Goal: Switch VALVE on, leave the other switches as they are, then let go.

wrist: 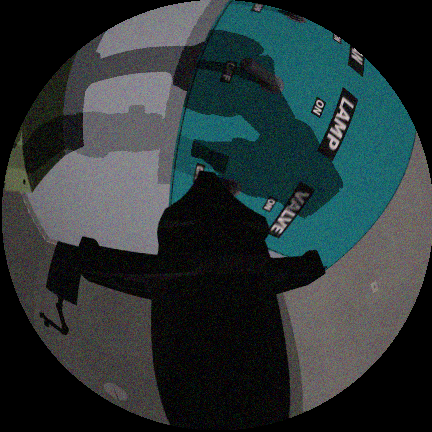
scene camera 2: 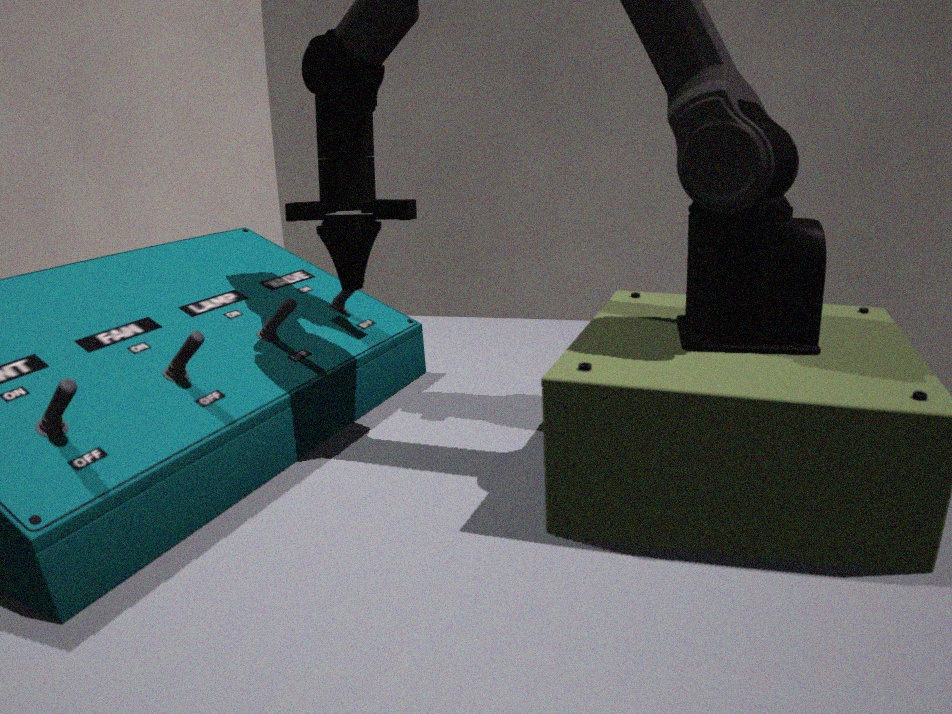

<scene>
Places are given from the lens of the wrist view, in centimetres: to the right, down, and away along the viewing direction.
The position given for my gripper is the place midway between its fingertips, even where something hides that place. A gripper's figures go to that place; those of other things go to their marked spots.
my gripper (wrist: 204,180): -1, -3, 13
teal switch panel (wrist: 319,156): 10, -6, 11
</scene>
